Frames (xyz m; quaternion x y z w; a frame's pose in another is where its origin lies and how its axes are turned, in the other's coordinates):
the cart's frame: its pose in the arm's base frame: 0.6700 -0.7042 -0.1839 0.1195 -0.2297 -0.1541 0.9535
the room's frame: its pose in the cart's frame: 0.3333 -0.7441 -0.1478 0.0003 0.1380 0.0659 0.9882
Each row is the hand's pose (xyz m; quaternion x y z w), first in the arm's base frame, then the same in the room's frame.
Working: the arm's base frame: its pose in the room's frame: -0.9947 1.4276 0.2251 -0.1245 0.1033 0.0729 0.9841

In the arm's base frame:
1: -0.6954 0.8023 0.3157 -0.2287 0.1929 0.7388 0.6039
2: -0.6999 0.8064 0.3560 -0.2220 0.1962 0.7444 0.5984
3: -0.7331 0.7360 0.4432 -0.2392 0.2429 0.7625 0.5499
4: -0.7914 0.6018 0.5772 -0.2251 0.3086 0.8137 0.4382
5: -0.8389 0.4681 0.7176 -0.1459 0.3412 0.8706 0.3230
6: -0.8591 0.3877 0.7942 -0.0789 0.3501 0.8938 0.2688
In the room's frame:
1: -1.7451 2.1968 0.4938 -0.2380 0.3276 0.7707 0.4920
2: -1.7427 2.2107 0.5320 -0.2304 0.3314 0.7747 0.4867
3: -1.7468 2.1620 0.6382 -0.2428 0.3734 0.7849 0.4307
4: -1.7557 2.0614 0.8090 -0.2145 0.4339 0.8175 0.3120
5: -1.7530 1.9642 0.9833 -0.1187 0.4669 0.8529 0.2010
6: -1.7448 1.9047 1.0788 -0.0443 0.4779 0.8638 0.1534

